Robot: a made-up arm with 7 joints.
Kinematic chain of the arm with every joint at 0, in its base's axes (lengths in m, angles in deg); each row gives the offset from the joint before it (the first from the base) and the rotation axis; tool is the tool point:
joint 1: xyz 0 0.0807 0 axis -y
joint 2: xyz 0 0.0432 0 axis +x
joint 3: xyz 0 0 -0.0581 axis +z
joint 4: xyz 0 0 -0.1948 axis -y
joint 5: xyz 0 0 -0.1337 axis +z
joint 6: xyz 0 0 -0.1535 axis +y
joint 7: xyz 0 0 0 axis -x
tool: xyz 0 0 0
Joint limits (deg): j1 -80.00..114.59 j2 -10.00..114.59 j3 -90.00..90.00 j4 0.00..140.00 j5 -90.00..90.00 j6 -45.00..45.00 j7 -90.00..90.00
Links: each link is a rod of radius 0.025 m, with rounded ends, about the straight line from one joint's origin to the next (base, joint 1, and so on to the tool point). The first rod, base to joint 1, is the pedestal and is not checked.
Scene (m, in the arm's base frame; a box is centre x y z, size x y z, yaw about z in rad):
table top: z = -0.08
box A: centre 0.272 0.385 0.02 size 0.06 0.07 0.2 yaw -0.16
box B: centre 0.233 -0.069 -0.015 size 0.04 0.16 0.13 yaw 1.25
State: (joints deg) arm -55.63 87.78 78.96 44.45 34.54 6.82 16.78
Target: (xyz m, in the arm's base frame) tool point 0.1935 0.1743 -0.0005
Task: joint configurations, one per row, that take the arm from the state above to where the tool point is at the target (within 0.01 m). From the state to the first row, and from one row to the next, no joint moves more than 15 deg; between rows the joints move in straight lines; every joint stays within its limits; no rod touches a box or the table.
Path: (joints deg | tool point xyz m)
1: -43.17 89.59 77.28 57.64 30.10 -4.01 23.70 | 0.1989 0.5322 0.1339
2: -30.70 91.41 75.59 70.84 25.65 -14.83 30.63 | 0.1965 0.4645 0.1987
3: -18.24 93.22 73.91 84.03 21.21 -25.66 37.55 | 0.1659 0.3908 0.2506
4: -5.77 95.04 72.23 97.22 16.76 -36.49 44.47 | 0.1156 0.3160 0.2791
5: -18.52 92.64 66.48 104.18 20.04 -27.72 35.70 | 0.1890 0.2945 0.2145
6: -31.27 90.25 60.73 111.14 23.32 -18.96 26.92 | 0.2336 0.2722 0.1323
7: -44.02 87.85 54.98 118.09 26.60 -10.19 18.15 | 0.2456 0.2493 0.0449
8: -56.77 85.46 49.23 125.05 29.88 -1.43 9.37 | 0.2268 0.2257 -0.0350
9: -61.98 86.45 58.25 131.09 32.21 2.70 13.08 | 0.2122 0.1993 -0.0161
10: -67.19 87.45 67.28 137.13 34.54 6.82 16.78 | 0.1935 0.1743 -0.0005

